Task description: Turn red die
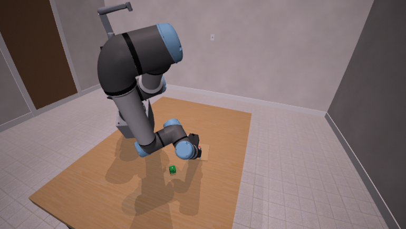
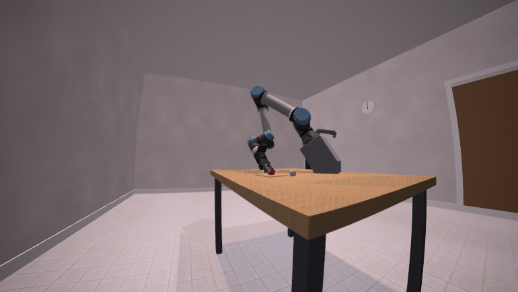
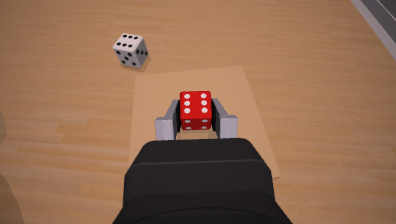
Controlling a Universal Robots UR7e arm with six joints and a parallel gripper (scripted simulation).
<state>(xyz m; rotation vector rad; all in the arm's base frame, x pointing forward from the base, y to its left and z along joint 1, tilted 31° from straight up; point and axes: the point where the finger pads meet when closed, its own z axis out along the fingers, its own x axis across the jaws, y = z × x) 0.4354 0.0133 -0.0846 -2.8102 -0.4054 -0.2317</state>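
Right now the red die is 1 cm to the left of my hand and 1 cm below it. Also, from my hand: white die: 10 cm behind, 9 cm to the left, 1 cm below; green die: 6 cm behind, 19 cm to the right, 1 cm below; tan mat: 1 cm to the left, 3 cm below.
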